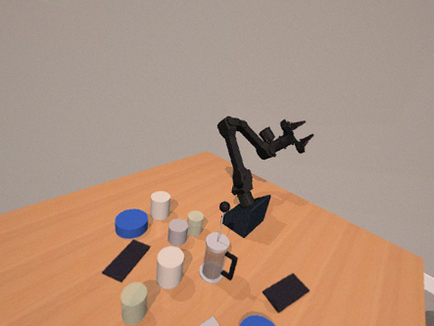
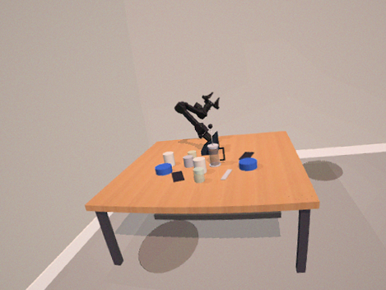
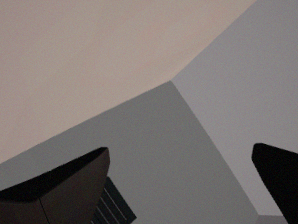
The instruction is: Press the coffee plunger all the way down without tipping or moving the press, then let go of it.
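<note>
My gripper tip is 630 mm short of the glass coffee press, 20 mm to the left of it and 280 mm above it. Also, from my gripper tip: grey strip 820 mm ahead, 40 mm to the left, 420 mm below.
</note>
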